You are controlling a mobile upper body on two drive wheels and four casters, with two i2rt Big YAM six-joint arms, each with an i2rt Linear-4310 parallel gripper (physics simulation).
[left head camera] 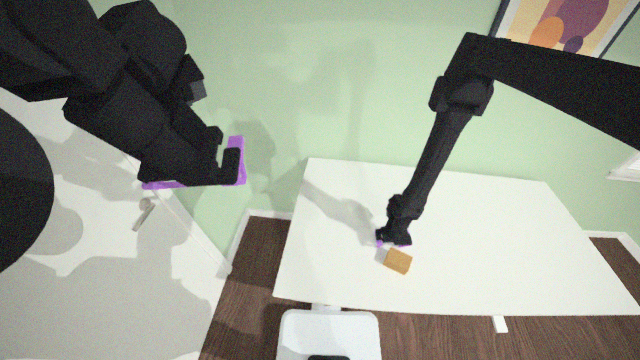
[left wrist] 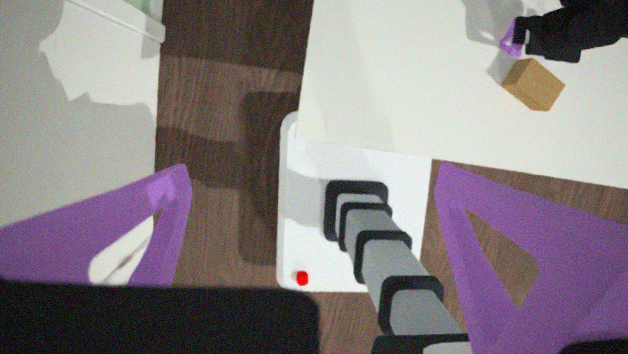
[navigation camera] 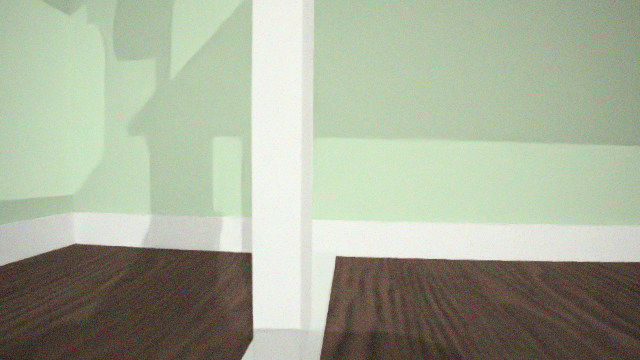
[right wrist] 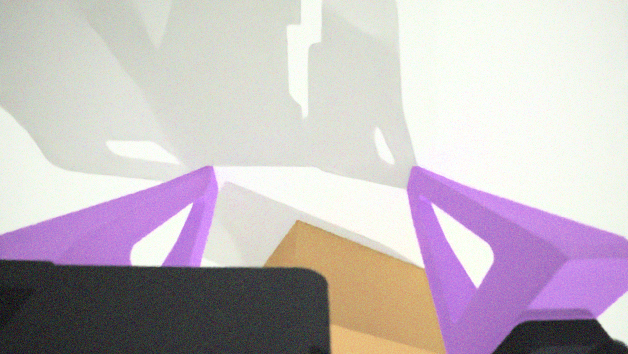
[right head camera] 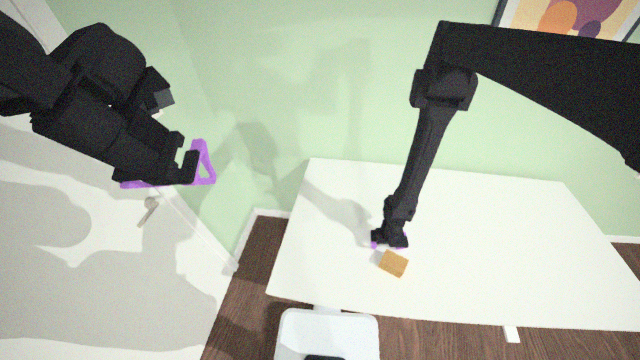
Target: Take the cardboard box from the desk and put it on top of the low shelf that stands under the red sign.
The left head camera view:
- left gripper: 217,181
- white desk: 484,245
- white door: 115,264
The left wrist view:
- left gripper: 313,177
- right gripper: 521,47
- cardboard box: 528,81
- white desk: 424,85
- white door: 86,86
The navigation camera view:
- white desk: 291,285
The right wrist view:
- right gripper: 312,177
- cardboard box: 372,295
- white desk: 320,118
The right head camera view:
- left gripper: 191,181
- white desk: 486,249
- white door: 95,264
